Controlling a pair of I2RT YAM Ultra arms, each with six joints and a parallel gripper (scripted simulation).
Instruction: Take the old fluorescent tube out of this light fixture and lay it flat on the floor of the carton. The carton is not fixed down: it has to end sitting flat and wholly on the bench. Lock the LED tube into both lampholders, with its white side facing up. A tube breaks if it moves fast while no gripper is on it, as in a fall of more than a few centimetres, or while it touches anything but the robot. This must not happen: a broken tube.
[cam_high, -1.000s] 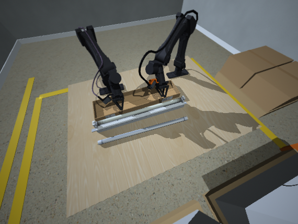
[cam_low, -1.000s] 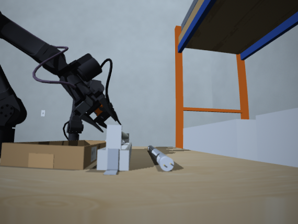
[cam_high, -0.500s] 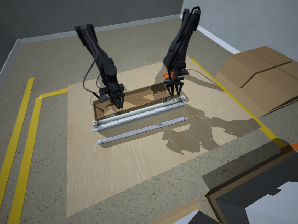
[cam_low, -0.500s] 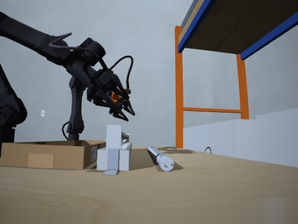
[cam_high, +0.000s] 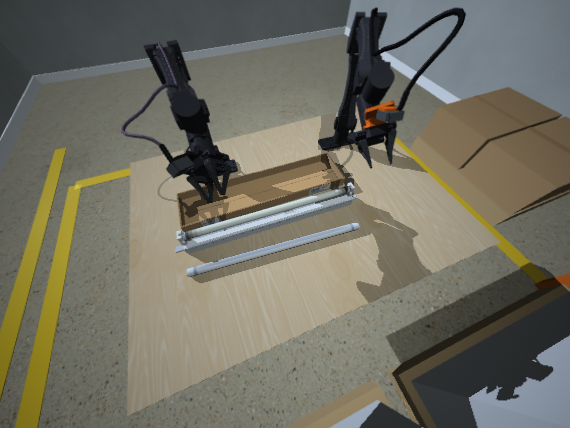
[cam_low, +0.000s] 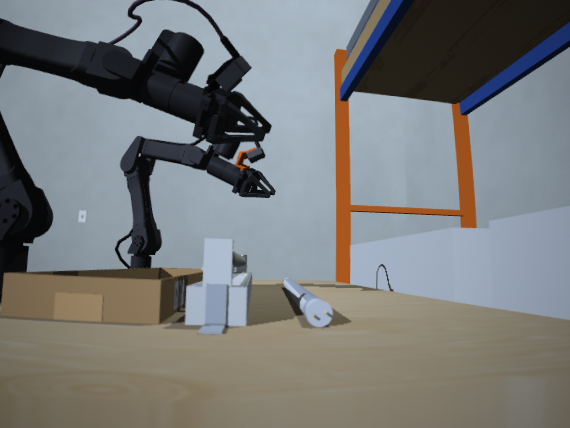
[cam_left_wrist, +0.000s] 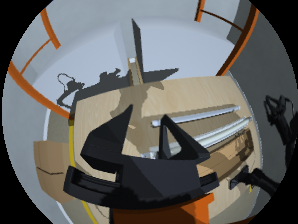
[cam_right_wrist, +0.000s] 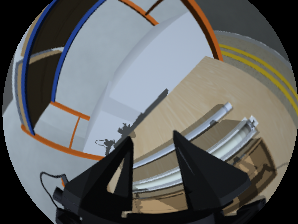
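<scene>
The old fluorescent tube is 7 cm behind my left hand, 30 cm to the right of it and 19 cm below it. Also, from my left hand: brown carton (21 cm behind, 30 cm to the right, 24 cm below); then white fixture (7 cm behind, 30 cm to the right, 21 cm below); then LED tube (4 cm ahead, 32 cm to the right, 25 cm below).
</scene>
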